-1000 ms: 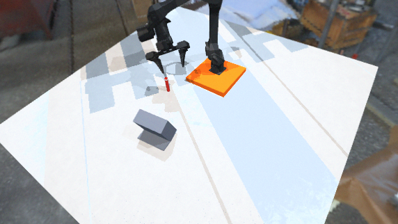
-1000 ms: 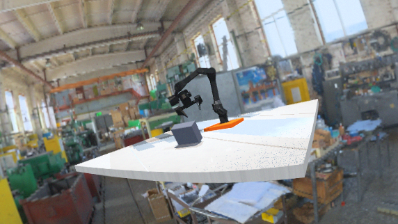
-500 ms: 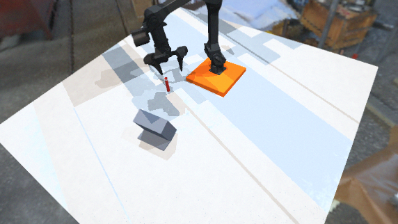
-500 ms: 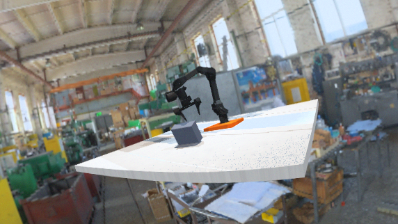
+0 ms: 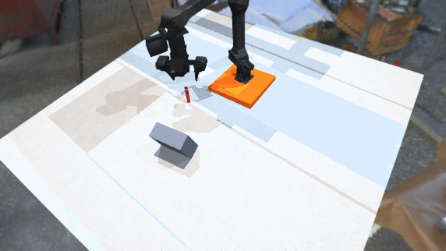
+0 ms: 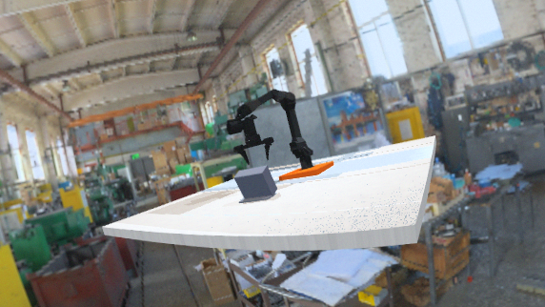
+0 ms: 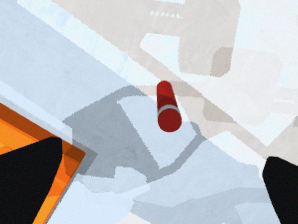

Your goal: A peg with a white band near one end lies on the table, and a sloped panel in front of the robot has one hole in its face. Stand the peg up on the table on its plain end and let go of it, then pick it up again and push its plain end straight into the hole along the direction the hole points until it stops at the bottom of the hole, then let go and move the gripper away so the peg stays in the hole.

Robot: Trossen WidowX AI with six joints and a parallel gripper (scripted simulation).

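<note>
The red peg lies 6 cm below my gripper tip. Also, from my gripper tip: panel (21 cm ahead, 14 cm to the left, 6 cm below).
</note>
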